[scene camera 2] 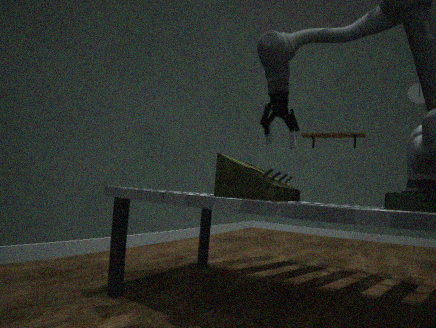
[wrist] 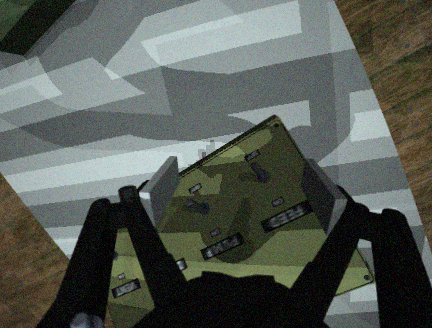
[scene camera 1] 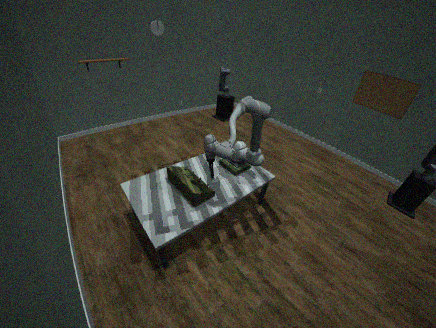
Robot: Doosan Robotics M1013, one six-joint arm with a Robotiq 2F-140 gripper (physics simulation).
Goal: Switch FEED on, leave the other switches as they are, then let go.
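Places are measured from the arm's base along level axes (x up, y back, z right), in centimetres.
Pixels of known places: gripper, between the fingertips: (scene camera 2: 281, 145) (wrist: 239, 171); arm's base, origin of its link: (scene camera 2: 427, 195) (scene camera 1: 236, 161).
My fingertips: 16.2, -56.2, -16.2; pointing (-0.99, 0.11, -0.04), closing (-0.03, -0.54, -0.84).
Observation:
Ahead of a thing's pixels: the offset from my fingertips to its top centre, as dx, dy, dz.
The olive sloped switch panel (scene camera 1: 188, 184) (scene camera 2: 237, 182) (wrist: 312, 245) stands on the table. In the wrist view the FEED label {-9.5, -12.9, -0.5} (wrist: 286, 216) lies near its right side and the PUMP label {-9.5, -12.9, +11.5} (wrist: 221, 246) is to the left. The FEED lever {-9.3, -4.7, -0.4} (wrist: 259, 171) appears to lean toward the small far label, which seems to read OFF, away from the FEED label. The PUMP lever {-9.3, -4.7, +11.6} (wrist: 199, 205) leans similarly. In the second scene view several levers (scene camera 2: 278, 176) tilt the same way, parallel. My gripper (scene camera 1: 212, 177) (scene camera 2: 280, 140) (wrist: 239, 171) is open and empty, above the levers and touching none.
The striped table (scene camera 1: 145, 200) (scene camera 2: 160, 194) (wrist: 260, 40) carries the panel. A dark green base (scene camera 1: 235, 166) (scene camera 2: 400, 200) lies near my arm's foot. A wall shelf (scene camera 1: 102, 60) (scene camera 2: 332, 135) and another arm on a black pedestal (scene camera 1: 224, 106) are in the background.

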